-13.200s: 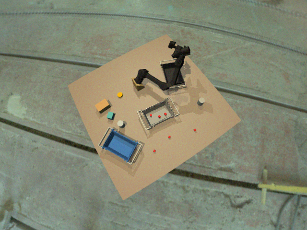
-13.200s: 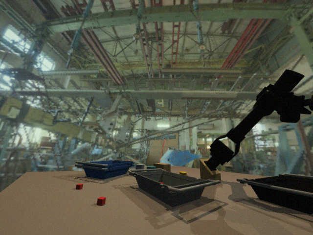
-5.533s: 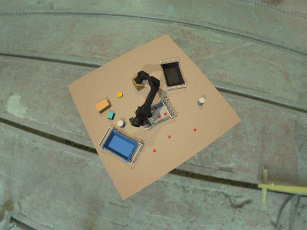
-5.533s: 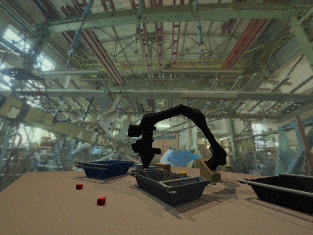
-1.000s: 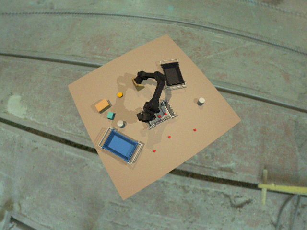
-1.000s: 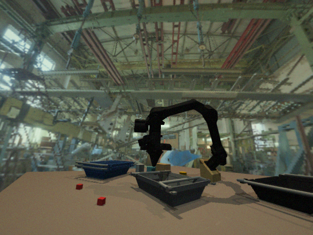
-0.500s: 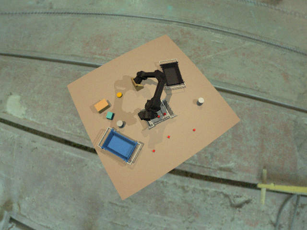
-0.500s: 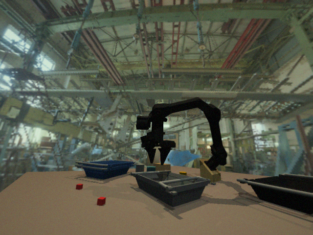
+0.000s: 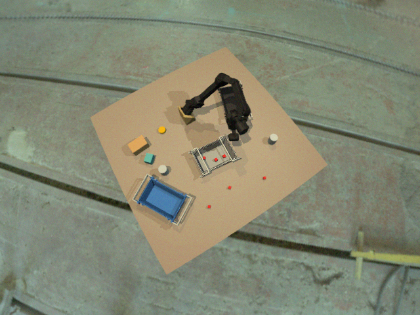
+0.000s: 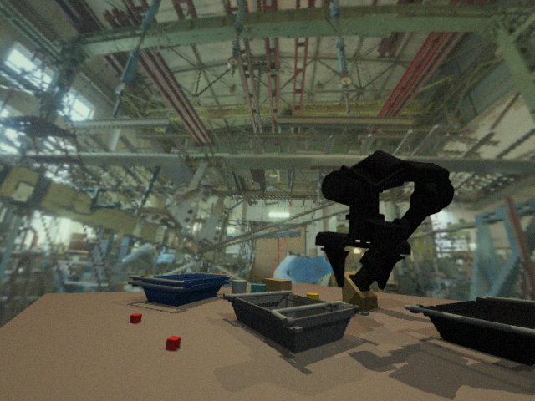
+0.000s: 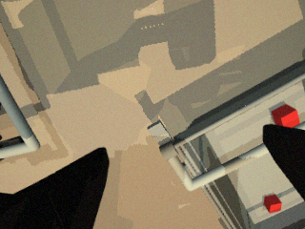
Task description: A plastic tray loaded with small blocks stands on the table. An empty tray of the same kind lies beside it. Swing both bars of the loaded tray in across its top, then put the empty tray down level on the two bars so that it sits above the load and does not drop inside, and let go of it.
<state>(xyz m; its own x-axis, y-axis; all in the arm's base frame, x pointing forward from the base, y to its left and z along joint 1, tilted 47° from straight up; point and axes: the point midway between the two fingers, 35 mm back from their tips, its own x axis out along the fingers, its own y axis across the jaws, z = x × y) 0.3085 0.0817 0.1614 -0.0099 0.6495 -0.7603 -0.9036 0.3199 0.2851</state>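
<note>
My gripper tip is 230 mm past the black tray, 180 mm to the right of it and 60 mm above it. Round my gripper tip: teal cube: 150 mm behind, 540 mm to the right, 80 mm below; then orange box: 270 mm behind, 570 mm to the right, 70 mm below; then yellow disc: 300 mm behind, 380 mm to the right, 90 mm below.
</note>
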